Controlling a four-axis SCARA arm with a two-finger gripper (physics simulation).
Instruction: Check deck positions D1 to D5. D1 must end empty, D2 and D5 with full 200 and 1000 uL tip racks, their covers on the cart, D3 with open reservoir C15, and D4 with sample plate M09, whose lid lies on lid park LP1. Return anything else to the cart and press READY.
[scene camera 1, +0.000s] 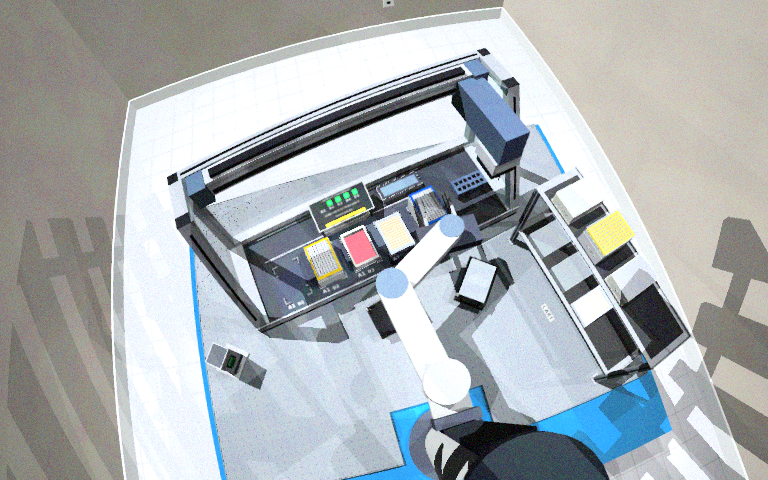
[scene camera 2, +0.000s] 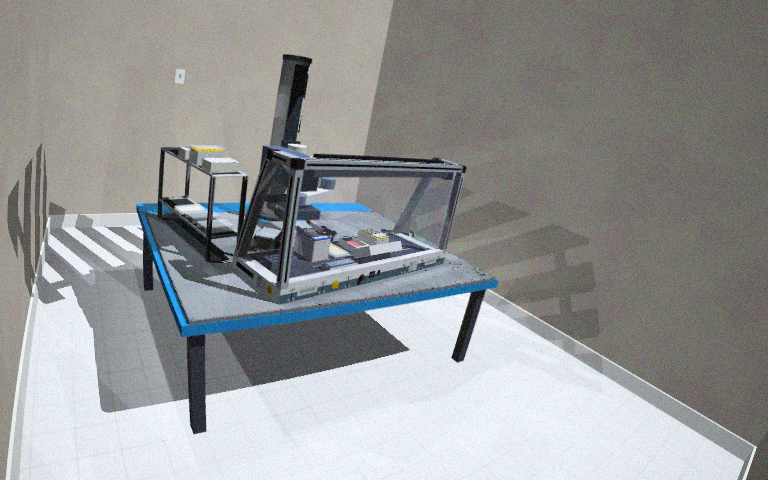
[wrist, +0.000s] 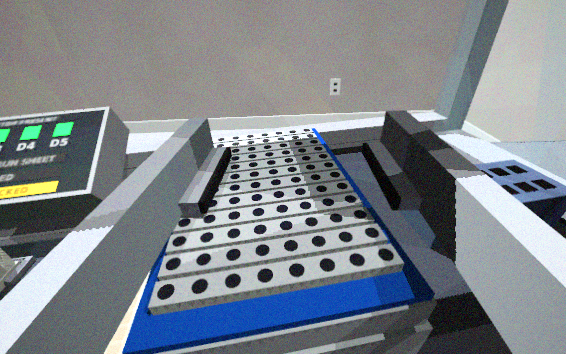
Labels:
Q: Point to my gripper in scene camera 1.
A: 431, 196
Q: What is my gripper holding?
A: Nothing.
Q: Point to my gripper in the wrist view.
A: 295, 133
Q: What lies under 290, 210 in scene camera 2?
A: A gantry frame.

